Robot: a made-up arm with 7 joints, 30 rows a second.
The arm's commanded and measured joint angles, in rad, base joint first. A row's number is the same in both.
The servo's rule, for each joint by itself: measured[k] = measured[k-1] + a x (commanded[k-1-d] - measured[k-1]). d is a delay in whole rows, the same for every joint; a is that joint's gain. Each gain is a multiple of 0.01, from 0.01 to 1. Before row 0 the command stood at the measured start. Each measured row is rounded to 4 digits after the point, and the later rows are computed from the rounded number. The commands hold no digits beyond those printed.
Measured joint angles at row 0:
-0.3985 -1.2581 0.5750 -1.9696 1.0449 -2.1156 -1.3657
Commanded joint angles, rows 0 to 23:
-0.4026 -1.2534 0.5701 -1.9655 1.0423 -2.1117 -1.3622
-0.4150 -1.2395 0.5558 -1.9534 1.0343 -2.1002 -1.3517
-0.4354 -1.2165 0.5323 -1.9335 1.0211 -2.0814 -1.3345
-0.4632 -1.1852 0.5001 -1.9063 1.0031 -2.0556 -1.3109
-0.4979 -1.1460 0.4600 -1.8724 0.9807 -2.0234 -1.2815
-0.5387 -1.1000 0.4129 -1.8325 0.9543 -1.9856 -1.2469
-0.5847 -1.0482 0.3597 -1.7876 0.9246 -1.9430 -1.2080
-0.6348 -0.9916 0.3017 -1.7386 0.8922 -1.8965 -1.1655
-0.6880 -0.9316 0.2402 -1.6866 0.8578 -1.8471 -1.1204
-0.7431 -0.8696 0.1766 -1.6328 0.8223 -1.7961 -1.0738
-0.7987 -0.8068 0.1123 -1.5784 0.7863 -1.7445 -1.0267
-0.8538 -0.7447 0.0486 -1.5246 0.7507 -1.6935 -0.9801
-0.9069 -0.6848 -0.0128 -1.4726 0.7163 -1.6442 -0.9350
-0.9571 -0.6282 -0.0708 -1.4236 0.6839 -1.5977 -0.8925
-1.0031 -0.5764 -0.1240 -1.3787 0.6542 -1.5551 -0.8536
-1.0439 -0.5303 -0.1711 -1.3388 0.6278 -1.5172 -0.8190
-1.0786 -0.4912 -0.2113 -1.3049 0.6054 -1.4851 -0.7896
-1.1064 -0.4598 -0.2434 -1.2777 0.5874 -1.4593 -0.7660
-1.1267 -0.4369 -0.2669 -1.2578 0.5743 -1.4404 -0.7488
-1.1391 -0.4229 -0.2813 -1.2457 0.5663 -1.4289 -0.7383
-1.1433 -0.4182 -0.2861 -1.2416 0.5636 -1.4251 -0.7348
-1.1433 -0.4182 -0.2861 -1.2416 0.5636 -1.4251 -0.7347
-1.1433 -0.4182 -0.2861 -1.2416 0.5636 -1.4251 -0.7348
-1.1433 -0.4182 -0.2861 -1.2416 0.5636 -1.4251 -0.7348
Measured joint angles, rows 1 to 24:
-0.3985 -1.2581 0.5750 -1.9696 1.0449 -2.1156 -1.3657
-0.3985 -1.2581 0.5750 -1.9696 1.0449 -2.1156 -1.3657
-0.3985 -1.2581 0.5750 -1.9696 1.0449 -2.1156 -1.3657
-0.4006 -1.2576 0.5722 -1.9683 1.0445 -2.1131 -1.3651
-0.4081 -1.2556 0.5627 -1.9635 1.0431 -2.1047 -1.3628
-0.4223 -1.2513 0.5451 -1.9539 1.0400 -2.0896 -1.3580
-0.4436 -1.2440 0.5190 -1.9387 1.0348 -2.0675 -1.3500
-0.4718 -1.2332 0.4848 -1.9175 1.0272 -2.0388 -1.3384
-0.5066 -1.2185 0.4431 -1.8903 1.0170 -2.0042 -1.3228
-0.5472 -1.1998 0.3947 -1.8574 1.0041 -1.9644 -1.3033
-0.5928 -1.1769 0.3408 -1.8194 0.9884 -1.9203 -1.2799
-0.6423 -1.1499 0.2825 -1.7769 0.9701 -1.8727 -1.2528
-0.6947 -1.1191 0.2211 -1.7308 0.9494 -1.8229 -1.2224
-0.7488 -1.0847 0.1580 -1.6820 0.9266 -1.7719 -1.1891
-0.8034 -1.0473 0.0945 -1.6316 0.9020 -1.7209 -1.1536
-0.8572 -1.0074 0.0323 -1.5807 0.8760 -1.6710 -1.1164
-0.9091 -0.9657 -0.0275 -1.5304 0.8491 -1.6234 -1.0783
-0.9580 -0.9229 -0.0835 -1.4819 0.8218 -1.5790 -1.0401
-1.0027 -0.8797 -0.1343 -1.4361 0.7946 -1.5388 -1.0025
-1.0422 -0.8370 -0.1790 -1.3941 0.7681 -1.5039 -0.9663
-1.0756 -0.7955 -0.2164 -1.3569 0.7428 -1.4749 -0.9322
-1.1022 -0.7561 -0.2457 -1.3252 0.7192 -1.4525 -0.9010
-1.1214 -0.7194 -0.2663 -1.2998 0.6978 -1.4372 -0.8733
-1.1328 -0.6863 -0.2778 -1.2812 0.6790 -1.4293 -0.8498
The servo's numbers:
d 3
a 0.52 0.11 0.58 0.32 0.14 0.65 0.17

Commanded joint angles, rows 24 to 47:
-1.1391 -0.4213 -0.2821 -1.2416 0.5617 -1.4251 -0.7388
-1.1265 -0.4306 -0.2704 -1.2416 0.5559 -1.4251 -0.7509
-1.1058 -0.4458 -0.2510 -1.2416 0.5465 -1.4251 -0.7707
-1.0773 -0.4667 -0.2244 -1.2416 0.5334 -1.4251 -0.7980
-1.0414 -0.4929 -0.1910 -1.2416 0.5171 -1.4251 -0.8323
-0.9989 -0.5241 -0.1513 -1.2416 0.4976 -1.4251 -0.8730
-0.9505 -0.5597 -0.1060 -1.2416 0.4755 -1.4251 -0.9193
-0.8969 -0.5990 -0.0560 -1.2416 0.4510 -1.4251 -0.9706
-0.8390 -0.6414 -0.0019 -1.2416 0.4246 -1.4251 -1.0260
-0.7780 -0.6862 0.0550 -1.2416 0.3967 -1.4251 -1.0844
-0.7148 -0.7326 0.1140 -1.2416 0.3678 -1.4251 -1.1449
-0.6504 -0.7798 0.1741 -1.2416 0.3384 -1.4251 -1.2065
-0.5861 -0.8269 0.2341 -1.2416 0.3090 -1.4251 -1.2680
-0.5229 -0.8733 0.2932 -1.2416 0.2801 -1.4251 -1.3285
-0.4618 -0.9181 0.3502 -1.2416 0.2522 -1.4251 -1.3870
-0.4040 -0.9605 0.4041 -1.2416 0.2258 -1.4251 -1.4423
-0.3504 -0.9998 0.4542 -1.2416 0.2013 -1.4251 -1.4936
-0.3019 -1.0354 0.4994 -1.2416 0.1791 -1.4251 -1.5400
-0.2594 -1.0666 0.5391 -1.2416 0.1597 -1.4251 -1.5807
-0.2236 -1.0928 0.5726 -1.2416 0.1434 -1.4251 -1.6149
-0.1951 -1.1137 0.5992 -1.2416 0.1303 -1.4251 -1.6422
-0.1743 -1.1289 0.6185 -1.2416 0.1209 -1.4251 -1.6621
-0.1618 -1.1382 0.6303 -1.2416 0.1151 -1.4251 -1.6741
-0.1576 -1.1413 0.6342 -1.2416 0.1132 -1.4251 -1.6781
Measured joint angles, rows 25 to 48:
-1.1383 -0.6568 -0.2826 -1.2685 0.6628 -1.4266 -0.8302
-1.1409 -0.6306 -0.2846 -1.2599 0.6489 -1.4256 -0.8140
-1.1421 -0.6072 -0.2855 -1.2540 0.6370 -1.4253 -0.8005
-1.1405 -0.5868 -0.2835 -1.2500 0.6265 -1.4252 -0.7900
-1.1332 -0.5696 -0.2759 -1.2473 0.6166 -1.4251 -0.7834
-1.1190 -0.5560 -0.2615 -1.2455 0.6068 -1.4251 -0.7812
-1.0973 -0.5462 -0.2400 -1.2443 0.5965 -1.4251 -0.7841
-1.0682 -0.5403 -0.2116 -1.2434 0.5854 -1.4251 -0.7923
-1.0322 -0.5385 -0.1766 -1.2428 0.5731 -1.4251 -0.8060
-0.9897 -0.5408 -0.1357 -1.2424 0.5594 -1.4251 -0.8253
-0.9414 -0.5472 -0.0895 -1.2421 0.5442 -1.4251 -0.8500
-0.8882 -0.5576 -0.0387 -1.2419 0.5275 -1.4251 -0.8799
-0.8309 -0.5717 0.0156 -1.2418 0.5092 -1.4251 -0.9147
-0.7705 -0.5894 0.0727 -1.2417 0.4894 -1.4251 -0.9538
-0.7080 -0.6103 0.1315 -1.2417 0.4683 -1.4251 -0.9968
-0.6446 -0.6341 0.1910 -1.2417 0.4460 -1.4251 -1.0429
-0.5813 -0.6604 0.2503 -1.2417 0.4228 -1.4251 -1.0915
-0.5192 -0.6887 0.3082 -1.2417 0.3989 -1.4251 -1.1417
-0.4593 -0.7186 0.3638 -1.2417 0.3747 -1.4251 -1.1928
-0.4027 -0.7495 0.4162 -1.2417 0.3504 -1.4251 -1.2439
-0.3503 -0.7809 0.4645 -1.2417 0.3264 -1.4251 -1.2942
-0.3030 -0.8123 0.5078 -1.2417 0.3031 -1.4251 -1.3429
-0.2617 -0.8432 0.5454 -1.2417 0.2807 -1.4251 -1.3891
-0.2271 -0.8730 0.5766 -1.2417 0.2596 -1.4251 -1.4321

